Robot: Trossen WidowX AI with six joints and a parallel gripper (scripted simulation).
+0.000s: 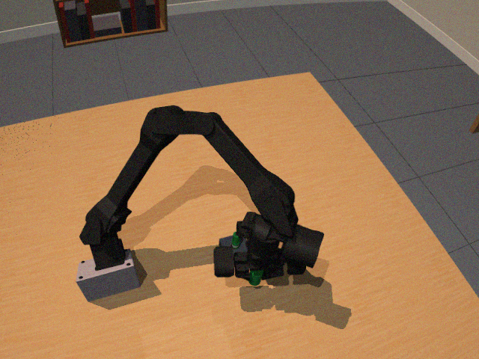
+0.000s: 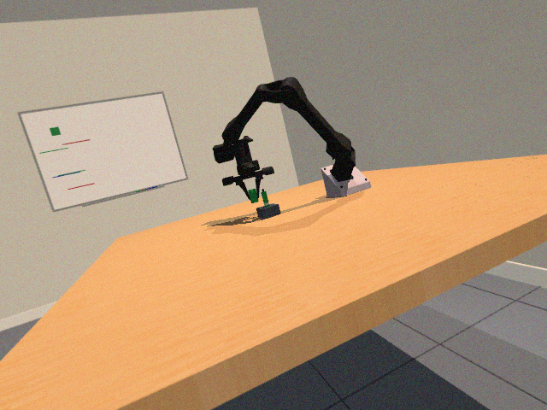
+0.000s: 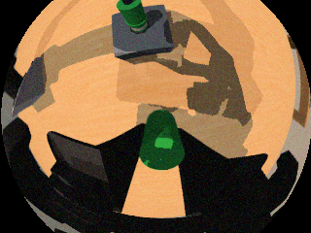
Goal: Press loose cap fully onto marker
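Right now my gripper tip is 110 mm to the right of the dark grey holder block, 40 mm above it and 10 mm past it. From my gripper tip the other things lie so: green cap 10 mm above.
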